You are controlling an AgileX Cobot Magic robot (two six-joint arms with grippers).
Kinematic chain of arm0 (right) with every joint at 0, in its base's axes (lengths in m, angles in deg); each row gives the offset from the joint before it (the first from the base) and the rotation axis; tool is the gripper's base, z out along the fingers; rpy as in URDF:
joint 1: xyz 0 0 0.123 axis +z
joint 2: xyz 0 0 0 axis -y
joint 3: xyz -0.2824 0 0.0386 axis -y
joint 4: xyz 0.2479 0 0.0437 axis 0.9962 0 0.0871
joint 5: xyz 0 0 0 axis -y
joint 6: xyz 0.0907 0 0.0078 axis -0.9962 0 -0.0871
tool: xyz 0 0 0 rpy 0 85 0
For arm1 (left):
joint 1: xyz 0 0 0.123 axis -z
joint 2: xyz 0 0 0 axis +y
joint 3: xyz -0.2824 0 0.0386 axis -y
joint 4: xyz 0.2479 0 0.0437 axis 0.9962 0 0.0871
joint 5: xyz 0 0 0 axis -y
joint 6: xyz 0.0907 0 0.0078 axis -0.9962 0 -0.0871
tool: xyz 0 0 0 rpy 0 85 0
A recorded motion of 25 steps. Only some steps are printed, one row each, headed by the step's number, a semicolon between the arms.
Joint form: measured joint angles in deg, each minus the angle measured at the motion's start. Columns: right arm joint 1, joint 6, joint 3, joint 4, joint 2, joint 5; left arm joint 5, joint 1, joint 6, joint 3, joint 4, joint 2.
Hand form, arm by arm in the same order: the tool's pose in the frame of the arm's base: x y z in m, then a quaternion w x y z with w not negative. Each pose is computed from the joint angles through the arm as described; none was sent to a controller.
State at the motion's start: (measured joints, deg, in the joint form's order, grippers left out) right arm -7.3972 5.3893 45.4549 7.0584 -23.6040 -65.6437; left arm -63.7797 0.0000 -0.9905 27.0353 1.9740 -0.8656
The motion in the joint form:
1: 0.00 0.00 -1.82 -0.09 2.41 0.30; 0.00 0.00 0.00 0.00 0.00 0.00
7: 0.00 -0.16 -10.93 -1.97 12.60 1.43; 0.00 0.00 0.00 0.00 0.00 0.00
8: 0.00 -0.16 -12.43 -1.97 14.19 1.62; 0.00 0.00 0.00 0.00 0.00 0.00
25: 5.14 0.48 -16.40 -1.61 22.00 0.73; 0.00 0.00 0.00 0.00 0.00 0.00
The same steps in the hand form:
1: 0.0356 0.0055 0.3406 0.44236 0.01424 0.89665 0.01157; -0.0063 0.0028 0.2652 0.49310 0.00651 0.86968 0.02146
7: 0.0145 0.0054 0.3009 0.45804 0.01576 0.88877 -0.00603; -0.0063 0.0028 0.2652 0.49310 0.00651 0.86968 0.02146
8: 0.0122 0.0057 0.2940 0.46020 0.01578 0.88765 -0.00626; -0.0063 0.0028 0.2652 0.49310 0.00651 0.86968 0.02146
25: -0.0045 0.0080 0.2739 0.48288 -0.03064 0.87505 0.01325; -0.0063 0.0028 0.2652 0.49310 0.00651 0.86968 0.02146

